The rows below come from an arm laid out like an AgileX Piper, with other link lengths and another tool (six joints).
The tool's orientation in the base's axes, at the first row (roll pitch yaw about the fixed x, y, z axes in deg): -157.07, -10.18, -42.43
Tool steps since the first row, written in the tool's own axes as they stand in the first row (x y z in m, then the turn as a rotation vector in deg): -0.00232, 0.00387, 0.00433, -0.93, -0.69, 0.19; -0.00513, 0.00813, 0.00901, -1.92, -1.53, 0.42; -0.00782, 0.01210, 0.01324, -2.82, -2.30, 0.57; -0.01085, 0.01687, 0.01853, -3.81, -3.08, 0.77; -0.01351, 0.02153, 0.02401, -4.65, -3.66, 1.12; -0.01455, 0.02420, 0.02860, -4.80, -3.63, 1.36; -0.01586, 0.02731, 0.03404, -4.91, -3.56, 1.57; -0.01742, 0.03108, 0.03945, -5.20, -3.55, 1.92; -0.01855, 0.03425, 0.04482, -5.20, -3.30, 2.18; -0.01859, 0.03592, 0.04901, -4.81, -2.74, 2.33; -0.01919, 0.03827, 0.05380, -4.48, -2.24, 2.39; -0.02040, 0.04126, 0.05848, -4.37, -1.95, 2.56
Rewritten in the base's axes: -0.00224, -0.00050, -0.00582, -0.21, 1.15, -0.07; -0.00491, -0.00090, -0.01219, -0.36, 2.46, -0.13; -0.00751, -0.00124, -0.01802, -0.52, 3.64, -0.13; -0.01041, -0.00175, -0.02518, -0.72, 4.90, -0.19; -0.01290, -0.00240, -0.03241, -0.86, 5.95, -0.43; -0.01342, -0.00283, -0.03778, -0.90, 6.07, -0.69; -0.01407, -0.00325, -0.04413, -0.93, 6.13, -0.93; -0.01528, -0.00399, -0.05076, -1.02, 6.37, -1.30; -0.01585, -0.00459, -0.05704, -1.06, 6.24, -1.63; -0.01523, -0.00503, -0.06149, -1.04, 5.60, -1.91; -0.01517, -0.00549, -0.06684, -1.06, 5.03, -2.10; -0.01596, -0.00602, -0.07244, -1.08, 4.77, -2.35
